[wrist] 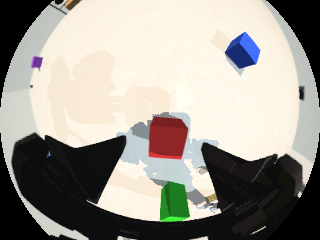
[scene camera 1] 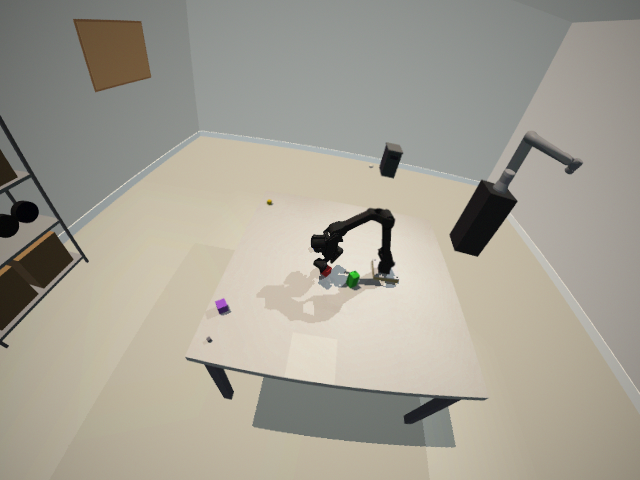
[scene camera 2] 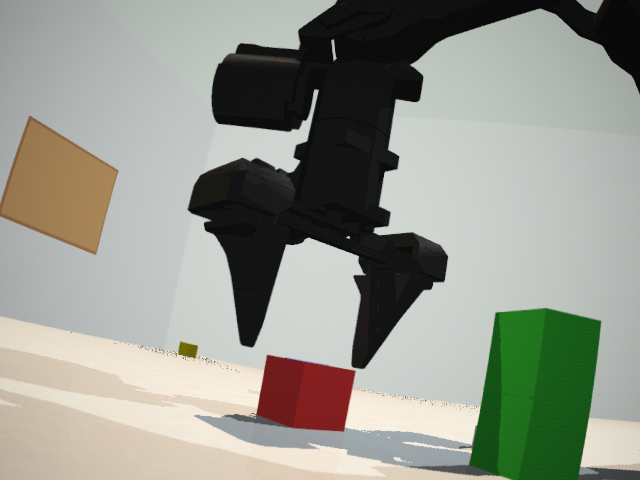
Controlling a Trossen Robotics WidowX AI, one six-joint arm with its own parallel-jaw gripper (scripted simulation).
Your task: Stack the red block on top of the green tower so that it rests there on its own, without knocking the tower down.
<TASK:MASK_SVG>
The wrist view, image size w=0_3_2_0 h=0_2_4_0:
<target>my gripper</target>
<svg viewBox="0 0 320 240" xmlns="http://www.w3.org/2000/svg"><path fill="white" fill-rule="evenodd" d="M49 235L53 240L76 240L65 235L60 235L59 237ZM12 149L11 164L15 172L13 176L19 185L21 196L48 219L63 225L69 231L75 229L89 240L119 240L117 236L132 240L195 240L208 236L208 240L267 240L299 201L297 193L303 185L303 165L292 159L293 156L288 156L288 153L280 159L275 153L263 159L260 157L259 160L248 161L231 155L231 152L213 147L212 144L203 143L201 153L205 167L208 169L216 199L219 201L217 204L220 205L220 211L224 212L189 221L140 220L117 215L95 205L99 203L105 185L115 171L113 168L116 168L117 161L124 152L127 135L73 148L49 135L44 135L44 139L41 139L35 132L27 137L21 137Z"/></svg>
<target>red block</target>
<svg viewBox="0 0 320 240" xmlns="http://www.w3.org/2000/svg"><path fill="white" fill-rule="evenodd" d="M153 116L152 123L149 125L149 157L163 157L163 159L173 160L183 159L185 140L187 140L188 128L185 127L183 119Z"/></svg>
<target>blue block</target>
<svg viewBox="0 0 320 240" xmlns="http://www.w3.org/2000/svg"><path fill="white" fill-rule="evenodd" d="M247 32L235 37L229 43L228 48L225 49L229 59L236 63L239 68L256 65L257 57L259 57L261 52Z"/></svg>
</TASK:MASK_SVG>
